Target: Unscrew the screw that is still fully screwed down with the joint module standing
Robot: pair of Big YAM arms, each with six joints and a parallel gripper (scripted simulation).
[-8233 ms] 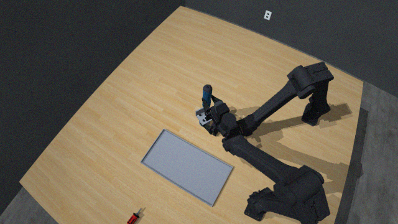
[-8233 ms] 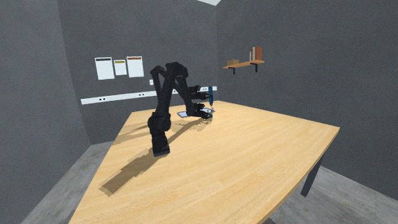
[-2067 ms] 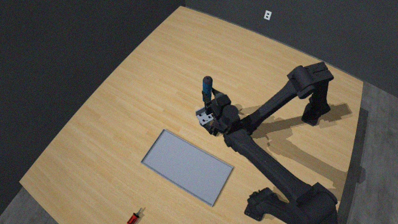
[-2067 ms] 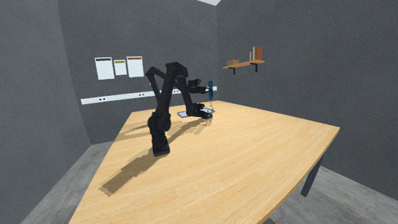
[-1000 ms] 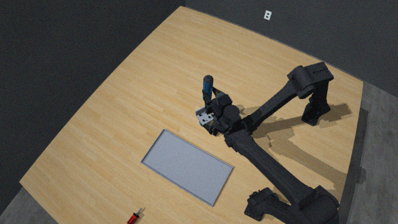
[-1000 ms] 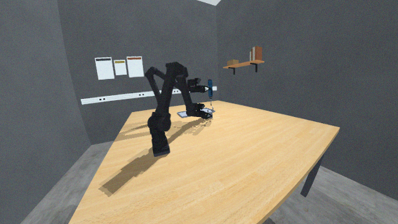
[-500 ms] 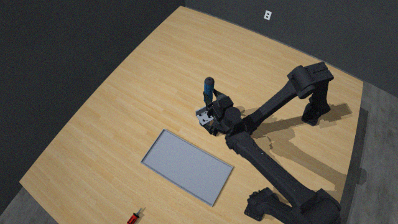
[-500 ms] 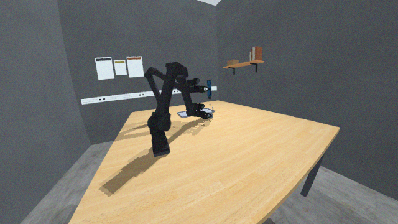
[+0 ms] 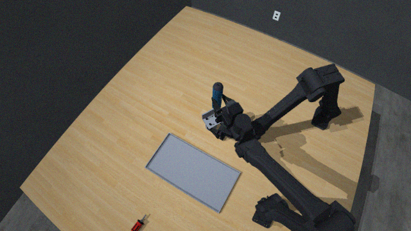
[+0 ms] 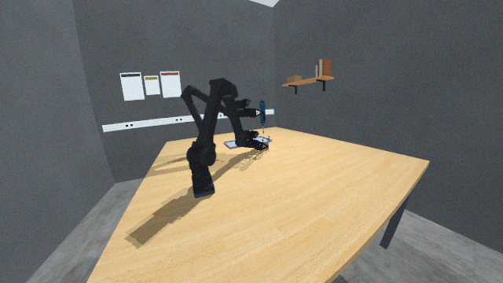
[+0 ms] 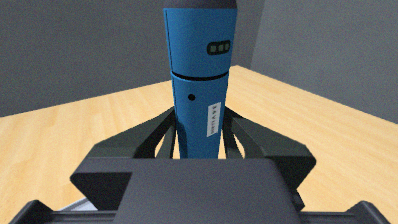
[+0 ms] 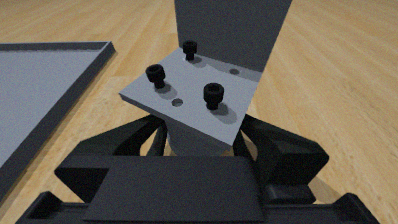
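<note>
My right gripper is now 1 cm below the joint module. From my right hand the other things lie so: grey bracket 5 cm above; grey tray 8 cm behind, 25 cm to the left, 2 cm below.
</note>
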